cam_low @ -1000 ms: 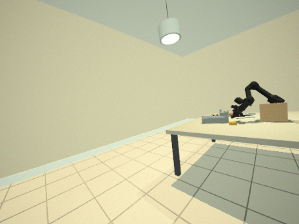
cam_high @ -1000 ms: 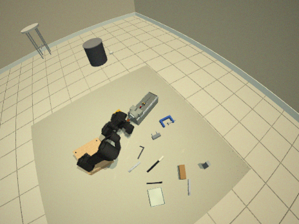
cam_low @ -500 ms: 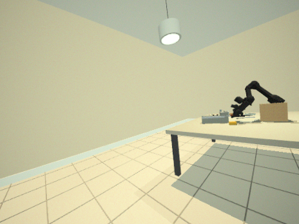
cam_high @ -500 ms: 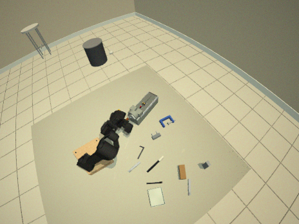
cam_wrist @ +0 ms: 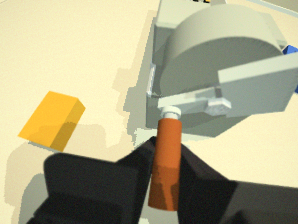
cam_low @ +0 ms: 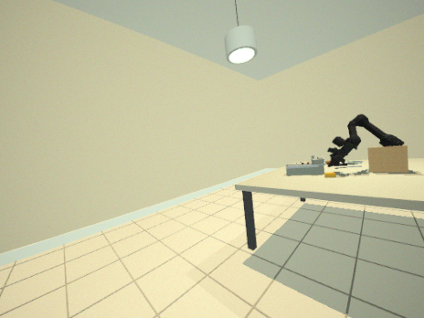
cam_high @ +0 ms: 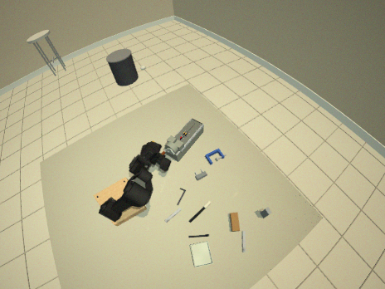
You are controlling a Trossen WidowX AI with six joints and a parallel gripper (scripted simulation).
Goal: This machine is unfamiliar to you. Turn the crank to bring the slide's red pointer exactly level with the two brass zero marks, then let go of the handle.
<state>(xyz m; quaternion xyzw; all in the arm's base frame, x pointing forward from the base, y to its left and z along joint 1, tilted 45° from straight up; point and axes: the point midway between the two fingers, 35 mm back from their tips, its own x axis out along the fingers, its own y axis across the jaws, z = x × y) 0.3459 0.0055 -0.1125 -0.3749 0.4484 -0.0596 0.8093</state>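
My gripper tip is now 3 cm below the brown crank handle and 2 cm past it. Also, from my gripper tip: red pointer 13 cm ahead, 3 cm above, 1 cm to the left; grey clamp 21 cm to the right, 9 cm ahead, 4 cm below; orange block 13 cm to the left, 4 cm below, 2 cm behind.
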